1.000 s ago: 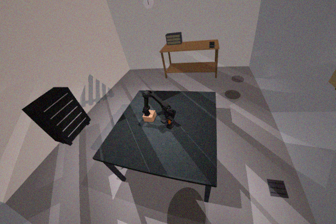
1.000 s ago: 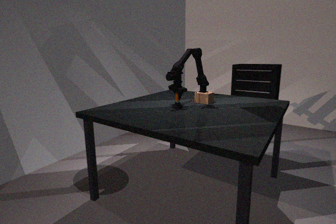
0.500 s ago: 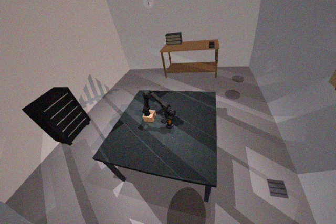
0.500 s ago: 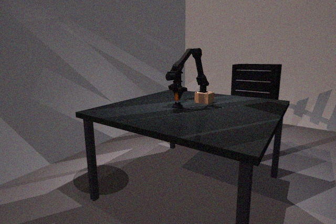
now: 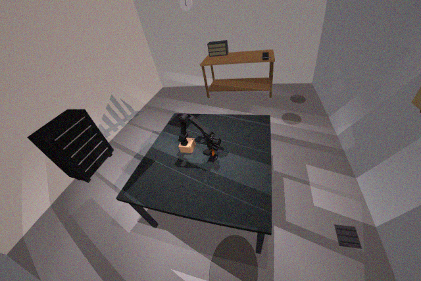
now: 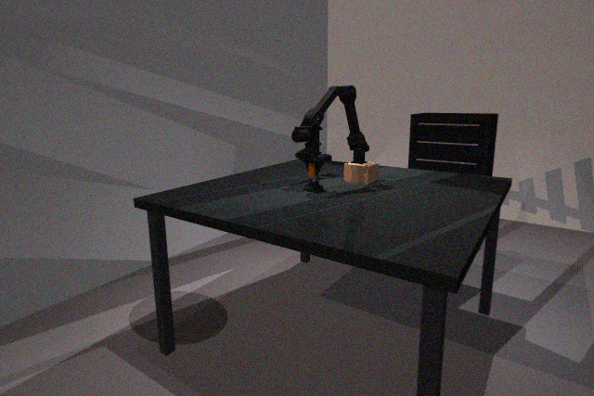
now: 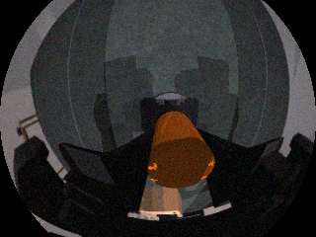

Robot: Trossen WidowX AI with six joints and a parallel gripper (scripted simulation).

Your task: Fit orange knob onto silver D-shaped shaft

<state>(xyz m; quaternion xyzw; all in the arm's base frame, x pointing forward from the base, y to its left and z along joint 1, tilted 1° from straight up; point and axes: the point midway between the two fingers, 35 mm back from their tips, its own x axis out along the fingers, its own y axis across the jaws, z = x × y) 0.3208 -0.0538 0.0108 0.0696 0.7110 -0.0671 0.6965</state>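
Now: the round pedestal 40 mm below my gripper tip. Also, from my gripper tip: orange knob (30 mm above).
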